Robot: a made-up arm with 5 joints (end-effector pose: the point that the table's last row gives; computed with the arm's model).
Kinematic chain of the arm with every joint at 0, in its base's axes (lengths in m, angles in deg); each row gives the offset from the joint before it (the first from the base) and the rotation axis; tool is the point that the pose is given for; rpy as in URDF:
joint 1: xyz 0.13 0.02 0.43 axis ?
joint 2: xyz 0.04 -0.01 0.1 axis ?
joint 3: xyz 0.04 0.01 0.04 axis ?
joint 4: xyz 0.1 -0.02 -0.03 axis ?
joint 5: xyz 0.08 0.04 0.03 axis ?
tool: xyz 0.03 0 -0.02 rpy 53.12 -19.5 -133.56
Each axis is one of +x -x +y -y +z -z.
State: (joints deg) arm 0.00 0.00 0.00 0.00 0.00
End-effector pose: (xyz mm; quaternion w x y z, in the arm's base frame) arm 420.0 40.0 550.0 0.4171 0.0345 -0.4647 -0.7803
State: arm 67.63 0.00 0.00 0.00 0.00
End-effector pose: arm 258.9 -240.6 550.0 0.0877 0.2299 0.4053 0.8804
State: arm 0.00 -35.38 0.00 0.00 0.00
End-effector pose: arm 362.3 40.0 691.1 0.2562 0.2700 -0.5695 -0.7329
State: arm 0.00 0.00 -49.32 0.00 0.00
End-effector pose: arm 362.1 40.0 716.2 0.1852 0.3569 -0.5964 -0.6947
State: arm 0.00 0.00 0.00 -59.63 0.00
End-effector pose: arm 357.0 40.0 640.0 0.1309 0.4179 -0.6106 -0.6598
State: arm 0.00 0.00 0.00 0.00 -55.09
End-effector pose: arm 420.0 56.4 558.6 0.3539 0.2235 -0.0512 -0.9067
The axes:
joint 1: -z
joint 2: +y
joint 3: +y
joint 4: +y
joint 5: -x

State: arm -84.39 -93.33 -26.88 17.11 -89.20
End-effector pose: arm 82.3 -56.2 769.5 0.4529 0.7108 0.5382 0.0060
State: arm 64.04 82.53 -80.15 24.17 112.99
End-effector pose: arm 262.2 -248.0 446.1 0.4081 -0.7163 -0.5232 -0.2158
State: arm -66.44 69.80 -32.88 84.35 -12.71
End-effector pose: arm 149.7 126.1 322.8 0.7029 -0.6651 -0.2278 -0.1083
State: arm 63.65 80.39 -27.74 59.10 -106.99
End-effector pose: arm 216.3 -66.1 284.1 0.5448 0.2196 -0.5826 0.5617
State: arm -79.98 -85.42 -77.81 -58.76 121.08
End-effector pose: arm 103.1 -115.9 527.1 0.5015 -0.0122 -0.1482 0.8523
